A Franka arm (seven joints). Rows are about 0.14 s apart.
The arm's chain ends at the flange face. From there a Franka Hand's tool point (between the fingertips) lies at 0.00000 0.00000 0.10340 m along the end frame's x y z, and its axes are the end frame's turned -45 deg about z.
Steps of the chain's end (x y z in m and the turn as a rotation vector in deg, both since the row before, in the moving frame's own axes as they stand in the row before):
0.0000, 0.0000, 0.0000, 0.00, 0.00, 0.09
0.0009, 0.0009, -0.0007, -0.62, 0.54, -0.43
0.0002, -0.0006, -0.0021, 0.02, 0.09, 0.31
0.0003, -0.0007, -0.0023, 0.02, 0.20, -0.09
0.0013, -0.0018, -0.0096, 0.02, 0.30, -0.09
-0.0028, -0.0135, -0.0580, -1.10, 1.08, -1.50
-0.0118, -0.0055, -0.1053, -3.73, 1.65, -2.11
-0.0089, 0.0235, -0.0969, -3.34, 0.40, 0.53
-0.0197, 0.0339, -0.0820, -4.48, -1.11, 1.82
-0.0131, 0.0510, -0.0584, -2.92, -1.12, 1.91
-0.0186, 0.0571, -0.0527, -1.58, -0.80, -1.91
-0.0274, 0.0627, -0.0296, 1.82, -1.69, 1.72
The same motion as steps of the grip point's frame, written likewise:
0.0000, 0.0000, 0.0000, 0.00, 0.00, 0.09
-0.0001, 0.0028, -0.0007, -0.82, -0.06, -0.43
0.0007, -0.0002, -0.0021, -0.05, 0.08, 0.31
0.0010, -0.0001, -0.0023, -0.13, 0.16, -0.09
0.0026, 0.0000, -0.0096, -0.20, 0.23, -0.09
0.0076, -0.0087, -0.0580, -1.54, -0.01, -1.50
-0.0070, -0.0053, -0.1056, -3.80, -1.47, -2.11
-0.0267, 0.0151, -0.0971, -2.64, -2.08, 0.53
-0.0451, 0.0142, -0.0823, -2.38, -3.95, 1.82
-0.0505, 0.0290, -0.0586, -1.27, -2.86, 1.91
-0.0565, 0.0283, -0.0527, -0.55, -1.68, -1.91
-0.0635, 0.0205, -0.0297, 2.48, 0.09, 1.72

